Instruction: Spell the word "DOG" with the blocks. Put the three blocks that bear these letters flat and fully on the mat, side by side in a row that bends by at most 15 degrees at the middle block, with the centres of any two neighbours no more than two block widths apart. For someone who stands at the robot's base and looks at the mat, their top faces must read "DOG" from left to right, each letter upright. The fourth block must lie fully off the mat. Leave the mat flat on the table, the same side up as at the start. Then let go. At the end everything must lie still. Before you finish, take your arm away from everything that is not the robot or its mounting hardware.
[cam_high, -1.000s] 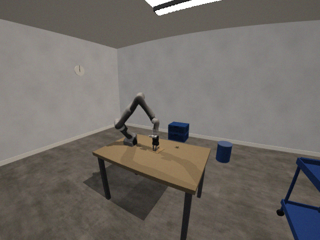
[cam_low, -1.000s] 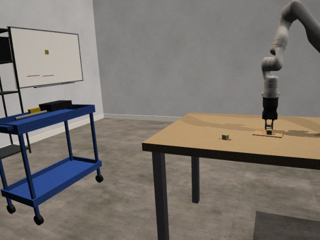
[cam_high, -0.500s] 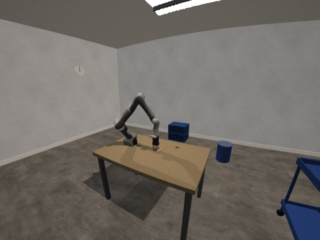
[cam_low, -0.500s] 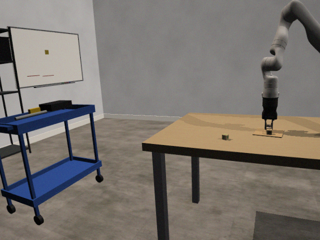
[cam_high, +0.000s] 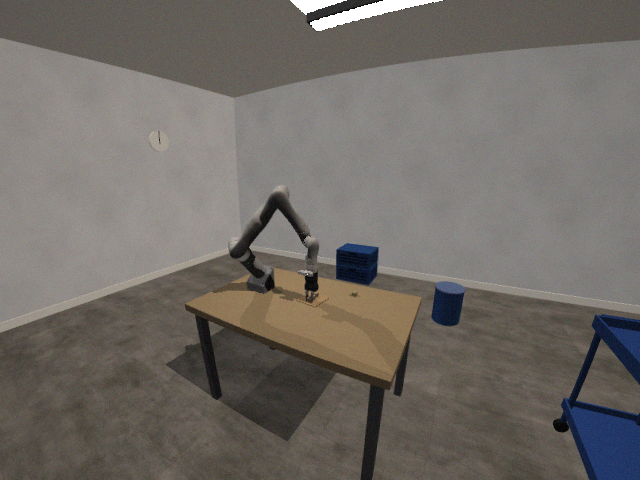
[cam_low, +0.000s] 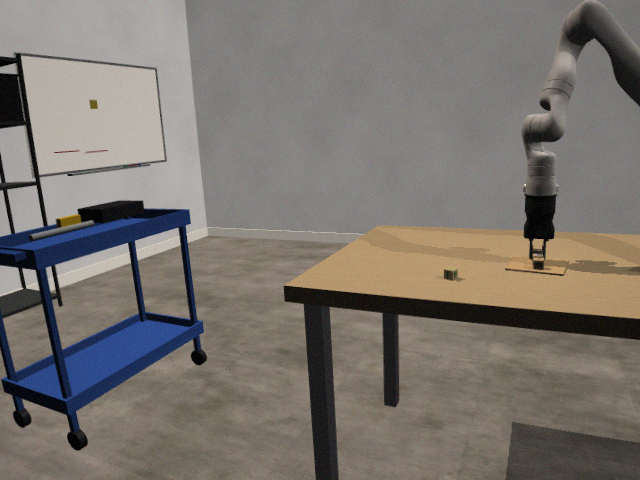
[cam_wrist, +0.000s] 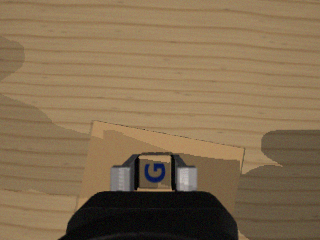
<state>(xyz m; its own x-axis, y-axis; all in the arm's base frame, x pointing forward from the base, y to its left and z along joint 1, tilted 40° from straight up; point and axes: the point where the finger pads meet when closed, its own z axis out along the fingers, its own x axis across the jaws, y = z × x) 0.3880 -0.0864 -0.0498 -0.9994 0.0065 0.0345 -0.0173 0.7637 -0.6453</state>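
My gripper is now 4 cm to the right of the tan mat and 2 cm above it.
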